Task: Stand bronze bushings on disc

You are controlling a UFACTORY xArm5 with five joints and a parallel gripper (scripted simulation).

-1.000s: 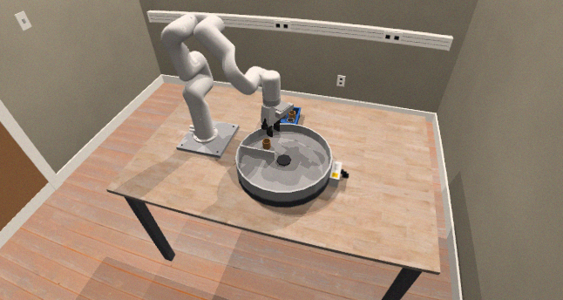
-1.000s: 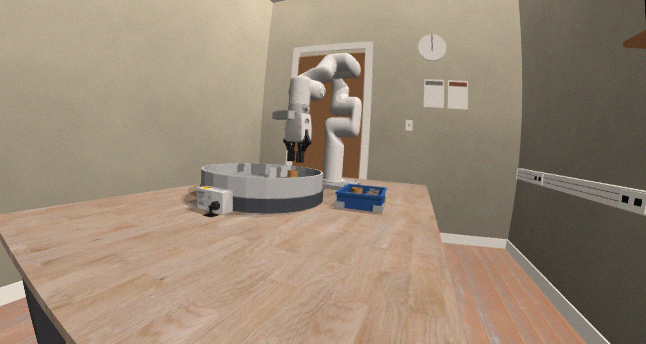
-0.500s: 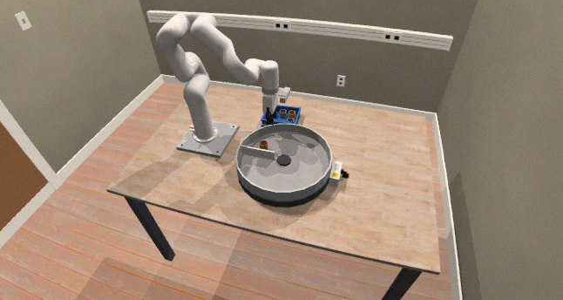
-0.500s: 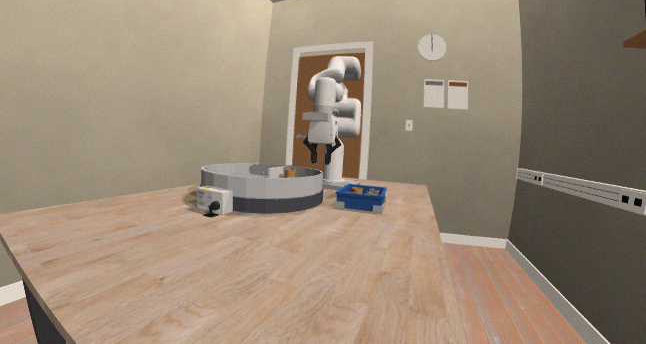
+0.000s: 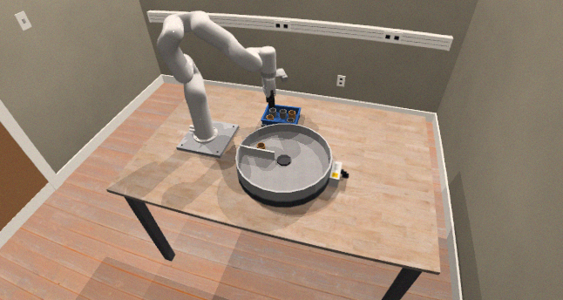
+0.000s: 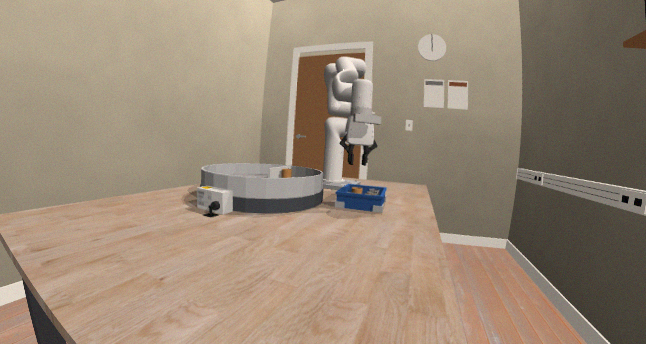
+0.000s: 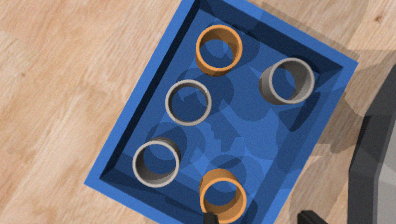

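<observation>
Now: the blue crate 120 mm below my hand, 40 mm to the left of it and 40 mm ahead of it. The rest, counted from my hand: grey turntable disc 290 mm to the right, 160 mm ahead, 90 mm below.
</observation>
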